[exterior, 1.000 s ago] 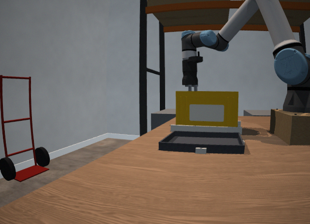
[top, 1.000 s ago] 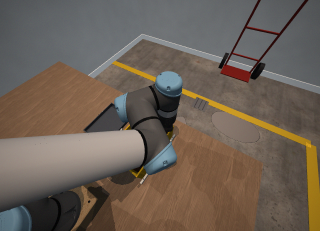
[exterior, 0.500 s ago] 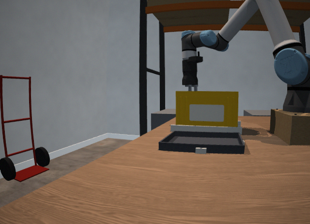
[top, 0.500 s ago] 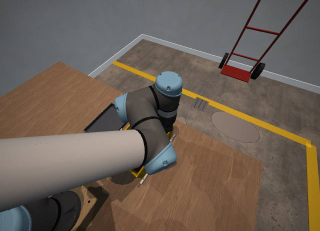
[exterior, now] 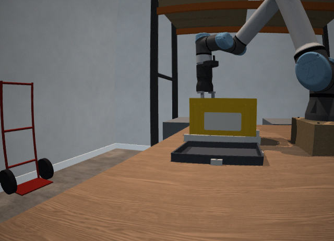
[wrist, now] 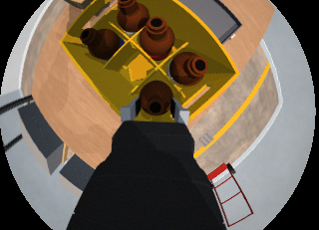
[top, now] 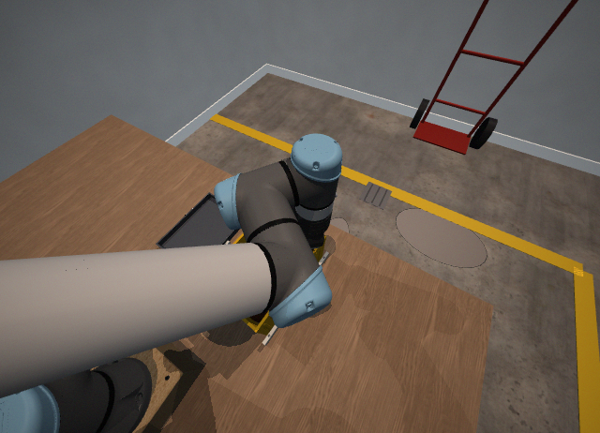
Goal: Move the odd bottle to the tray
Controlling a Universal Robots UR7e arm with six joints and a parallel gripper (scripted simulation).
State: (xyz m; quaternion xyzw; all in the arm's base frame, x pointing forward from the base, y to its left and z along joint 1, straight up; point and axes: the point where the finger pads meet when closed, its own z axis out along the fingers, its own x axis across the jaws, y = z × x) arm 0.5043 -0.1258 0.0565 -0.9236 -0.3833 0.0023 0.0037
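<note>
The yellow crate lies 9 cm behind my hand, 5 cm to the left of it and 8 cm below it. From my hand the other things lie so: glass bottle: 18 cm behind, 7 cm below; then dark tray: 11 cm behind, 34 cm to the left, 15 cm below.
</note>
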